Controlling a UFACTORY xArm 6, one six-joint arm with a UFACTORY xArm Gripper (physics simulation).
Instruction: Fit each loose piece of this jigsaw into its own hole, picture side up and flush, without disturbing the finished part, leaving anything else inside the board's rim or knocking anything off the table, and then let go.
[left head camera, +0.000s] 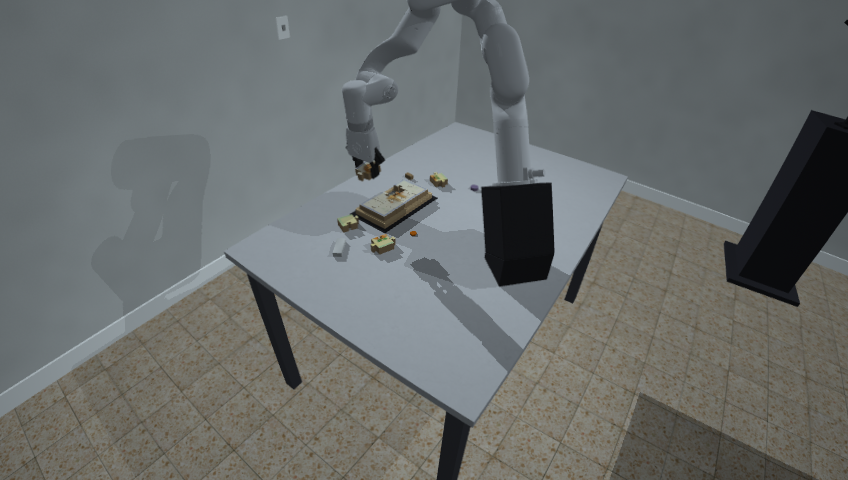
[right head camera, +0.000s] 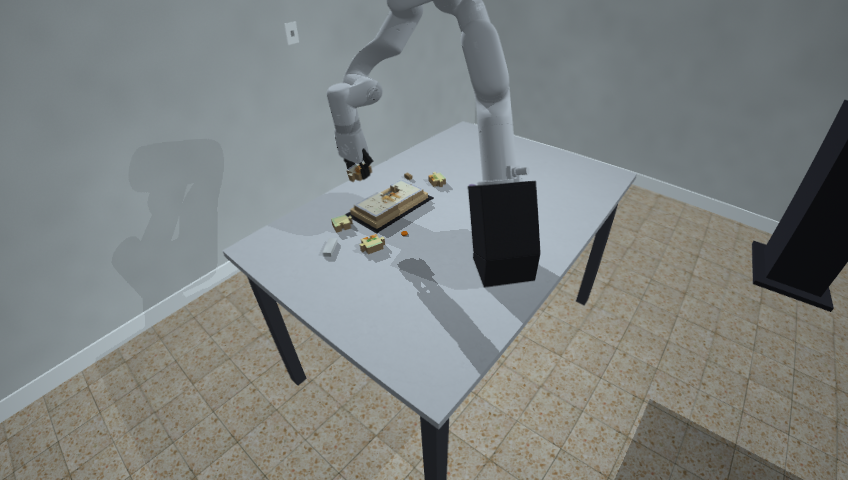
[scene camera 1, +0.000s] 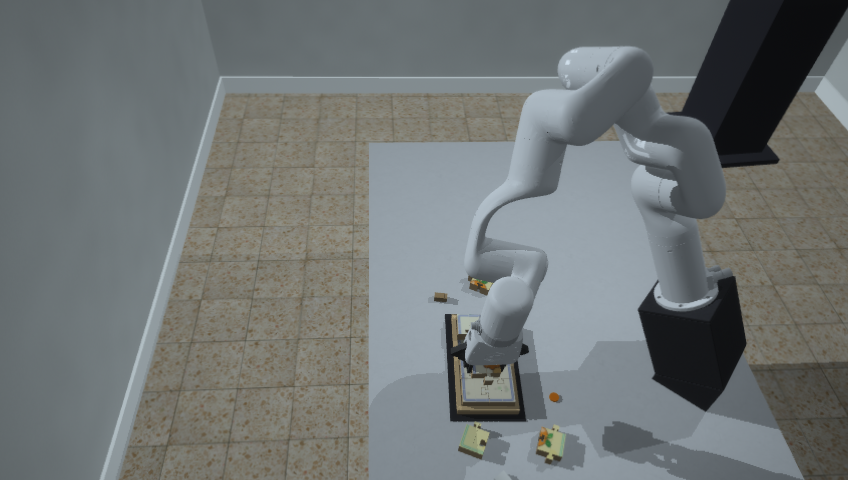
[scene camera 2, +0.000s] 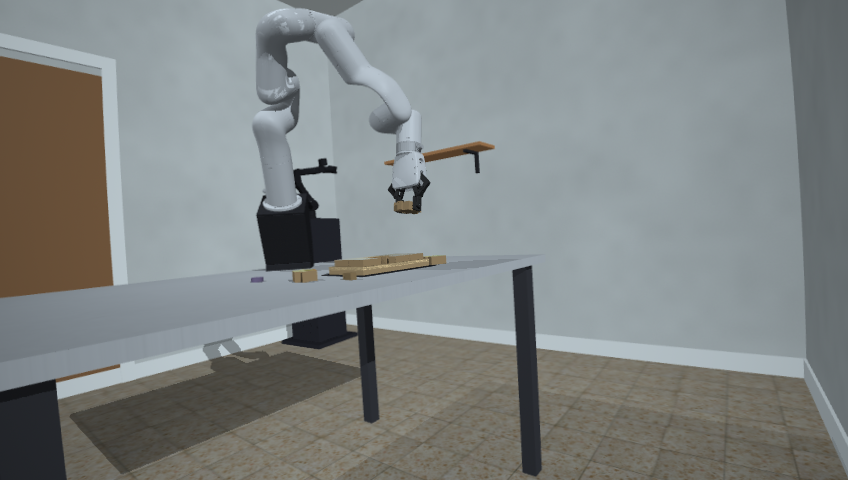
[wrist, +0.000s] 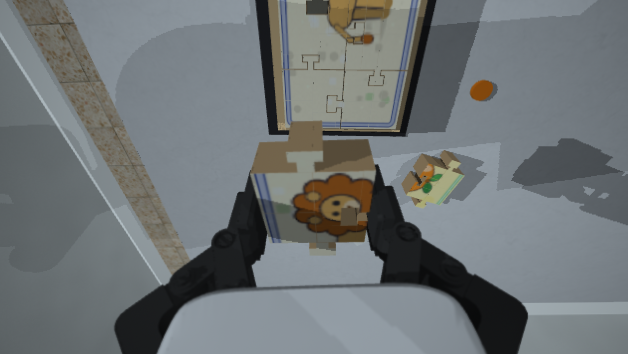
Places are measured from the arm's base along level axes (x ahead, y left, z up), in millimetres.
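Where they show: gripper, between the fingertips: (left head camera: 367, 173) (right head camera: 359, 174) (scene camera 1: 483, 365) (scene camera 2: 408, 211) (wrist: 315, 184); arm's base, origin of its link: (left head camera: 514, 184) (right head camera: 500, 183) (scene camera 1: 685, 292) (scene camera 2: 282, 203).
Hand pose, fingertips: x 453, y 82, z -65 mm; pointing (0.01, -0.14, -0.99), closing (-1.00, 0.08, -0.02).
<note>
Each offset is from my fingertips to the top centre of the thing. "pt": to the spot under its first point. Level surfaces: height alone.
My gripper (left head camera: 368, 168) (right head camera: 358, 168) (scene camera 2: 408, 201) (wrist: 315, 184) is shut on the lion-face piece {dx +0, dy +0, dz +30 mm} (left head camera: 364, 173) (right head camera: 354, 173) (scene camera 2: 404, 207) (wrist: 327, 205). The piece is held by two opposite sides, picture towards the wrist camera and about level, well above the table. The jigsaw board (left head camera: 410, 215) (scene camera 1: 487, 417) (wrist: 370, 133) has a black rim and blue-bordered pale pieces with a lion's body. A dark opening {pt dx -11, dy -87, dz -147 mm} (wrist: 317, 6) shows at the wrist view's top edge. In scene camera 1 the gripper (scene camera 1: 487, 364) hides part of the board, including most of the hole.
Green-edged pieces {dx -137, dy +118, dz -137 mm} (left head camera: 382, 243) {dx +21, dy +86, dz -137 mm} (left head camera: 347, 223) {dx -86, dy -324, dz -137 mm} (left head camera: 439, 179) lie around the board. An orange disc {dx -179, dy +10, dz -157 mm} (left head camera: 413, 233) (wrist: 482, 90), a white block {dx -30, dy +198, dz -147 mm} (left head camera: 339, 248), a small brown block {dx +28, dy -293, dz -146 mm} (left head camera: 408, 176) (scene camera 1: 440, 296) and a purple disc {dx -224, dy -357, dz -151 mm} (left head camera: 474, 187) (scene camera 2: 257, 279) lie on the table {dz -162 mm} (left head camera: 380, 309).
</note>
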